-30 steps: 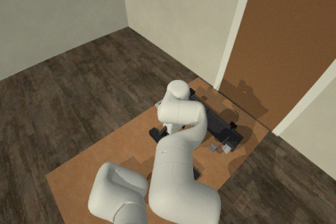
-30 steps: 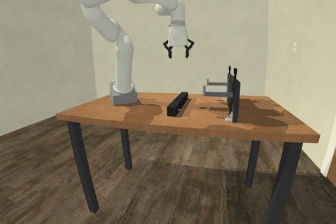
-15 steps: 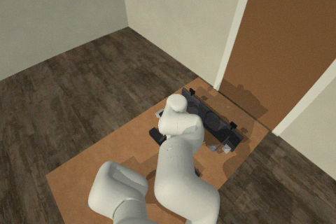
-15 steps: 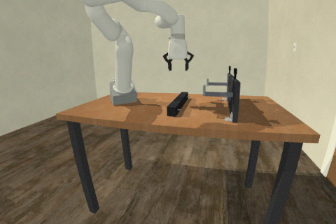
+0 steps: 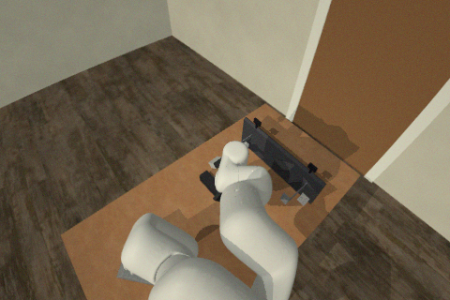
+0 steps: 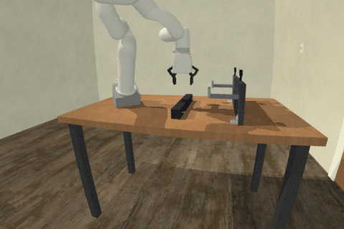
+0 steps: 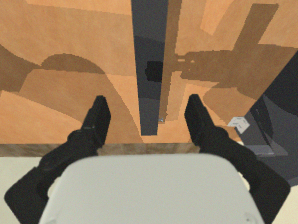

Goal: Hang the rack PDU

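The rack PDU is 120 mm below my hand and 20 mm ahead of it. The rest, counted from my hand: dark upright panel (280 mm ahead, 60 mm below, 30 mm to the left).
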